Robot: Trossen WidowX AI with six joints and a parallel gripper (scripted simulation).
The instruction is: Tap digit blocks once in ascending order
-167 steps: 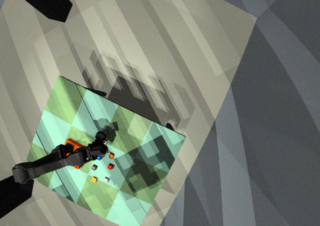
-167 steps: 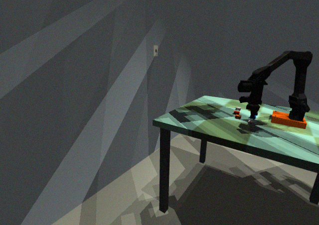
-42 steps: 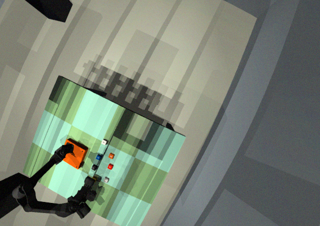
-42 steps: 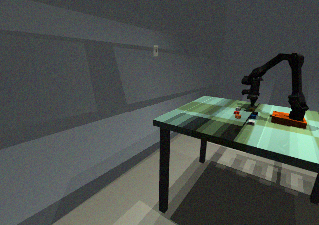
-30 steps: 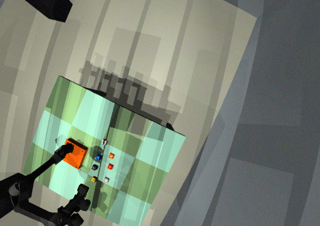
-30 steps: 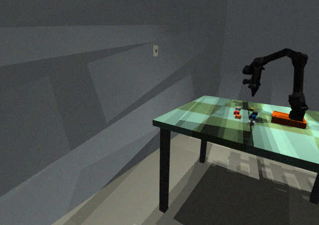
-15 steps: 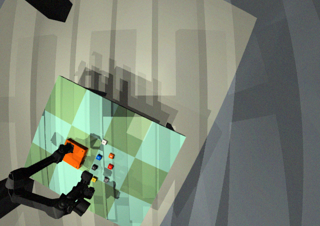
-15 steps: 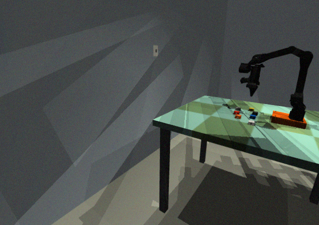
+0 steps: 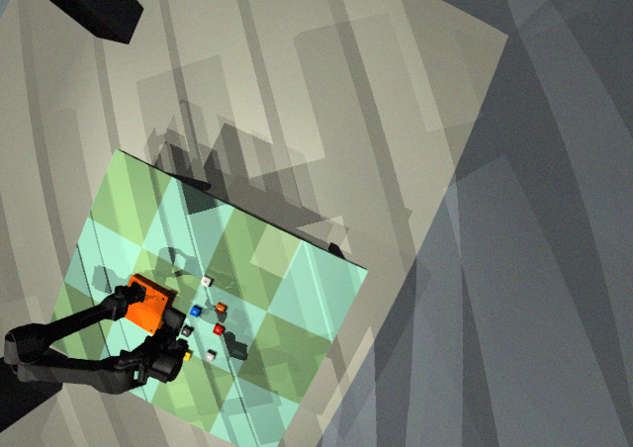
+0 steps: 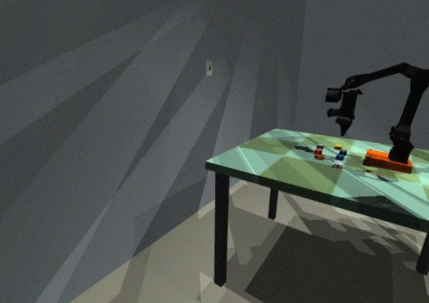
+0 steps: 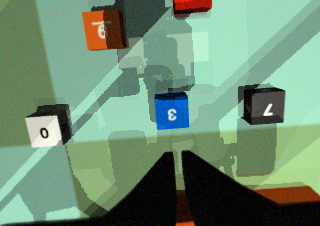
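My gripper tip is now 110 mm above the blue block and 10 mm past it. The rest, counted from my gripper tip: red block: 110 mm below, 100 mm ahead, 40 mm to the right; then orange block: 110 mm below, 80 mm ahead, 40 mm to the left; then black block: 110 mm below, 90 mm to the right, 20 mm behind.
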